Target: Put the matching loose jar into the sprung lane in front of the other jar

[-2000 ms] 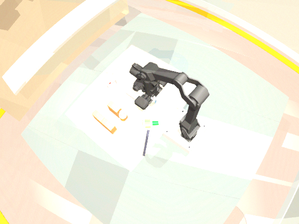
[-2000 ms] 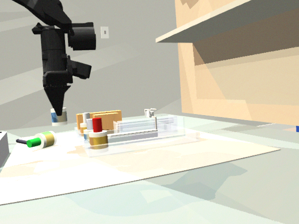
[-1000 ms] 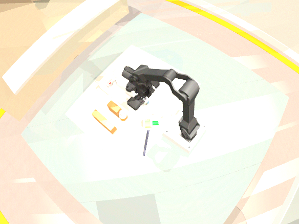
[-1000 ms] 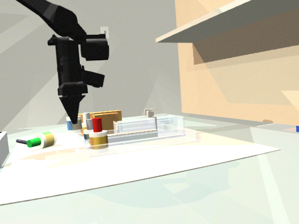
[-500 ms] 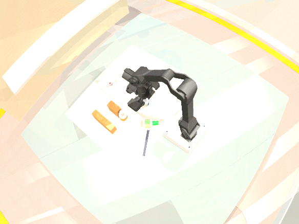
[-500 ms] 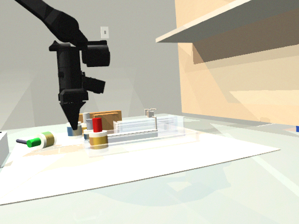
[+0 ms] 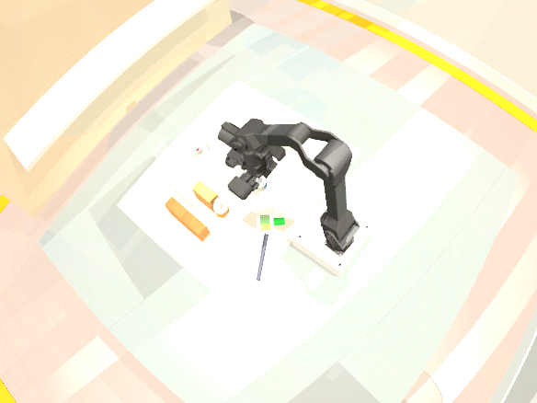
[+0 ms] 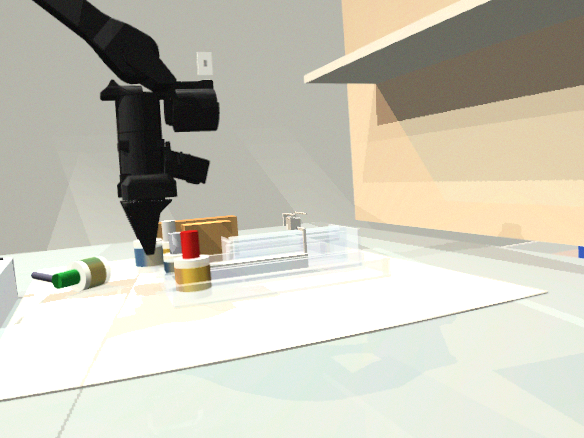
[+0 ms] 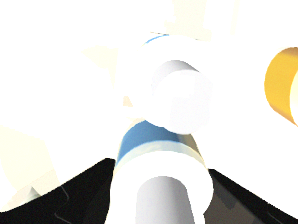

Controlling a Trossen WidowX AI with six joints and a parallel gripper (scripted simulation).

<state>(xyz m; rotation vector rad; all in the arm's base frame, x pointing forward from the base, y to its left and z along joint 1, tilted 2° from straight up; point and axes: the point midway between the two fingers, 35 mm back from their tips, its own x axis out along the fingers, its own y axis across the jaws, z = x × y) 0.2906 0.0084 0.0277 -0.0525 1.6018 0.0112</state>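
The clear sprung lane is 180 mm ahead of my gripper tip, 30 mm to the left of it and 30 mm below it. Round my gripper tip: dark rod (150 mm to the left, 140 mm behind, 50 mm below).
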